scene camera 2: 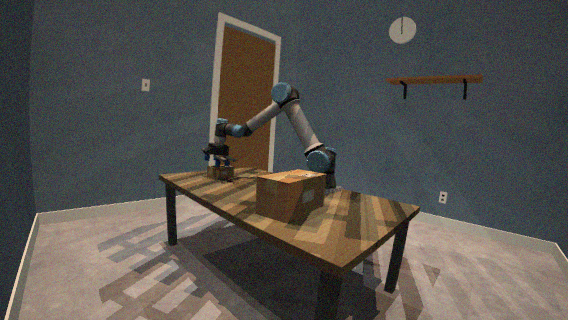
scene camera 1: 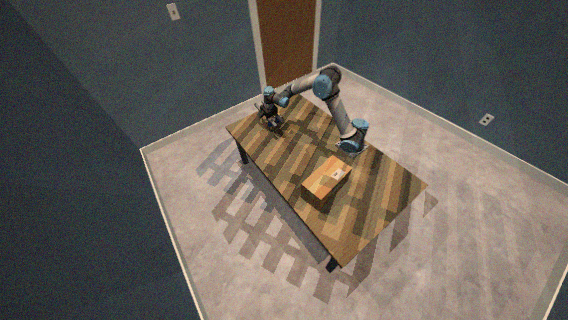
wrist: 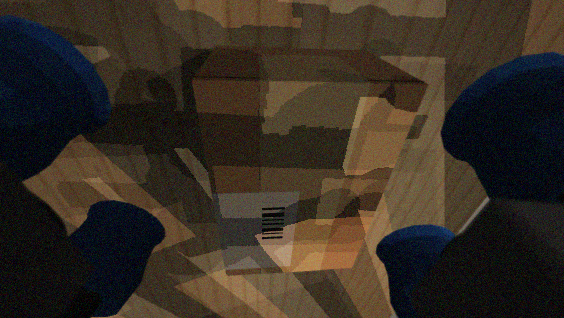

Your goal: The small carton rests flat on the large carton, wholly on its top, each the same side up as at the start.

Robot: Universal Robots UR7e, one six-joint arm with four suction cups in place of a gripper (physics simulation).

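Frame: origin at the arm's base, x right, y back, z down, level; metres.
Seen in the pictures: hand at its tool point: [scene camera 2: 216, 162] [wrist: 272, 184].
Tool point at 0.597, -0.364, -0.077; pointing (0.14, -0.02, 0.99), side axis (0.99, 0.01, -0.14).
A point is followed by its place in that frame, as x, y, z.
The small carton [scene camera 2: 220, 174] {0.566, -0.351, -0.004} [wrist: 300, 150] {0.613, -0.361, -0.049} stands flat on the table near its far left end, with a pale barcode label on its top in the wrist view. In scene camera 1 it is mostly hidden under the gripper and hard to make out. The large carton [scene camera 1: 325, 179] {-0.142, -0.454, -0.128} [scene camera 2: 285, 197] {-0.214, -0.568, -0.073} stands on the table nearer the middle, with a white label on its top. My gripper [scene camera 1: 271, 121] {0.597, -0.364, -0.077} [scene camera 2: 218, 161] {0.597, -0.364, -0.077} [wrist: 272, 180] {0.597, -0.364, -0.077} is right above the small carton. Its blue cups show at both sides of the carton in the wrist view and hold nothing; it is open.
The wooden table [scene camera 1: 392, 192] {-0.424, -0.106, 0.024} [scene camera 2: 345, 240] {-0.451, -0.529, 0.024} carries both cartons. The arm's base [scene camera 1: 352, 145] [scene camera 2: 327, 172] {-0.044, -0.038, -0.093} stands at the table's back edge, behind the large carton, and the arm reaches left from it. Striped shadows cross the table. A wall shelf [scene camera 2: 435, 79] hangs at the back right.
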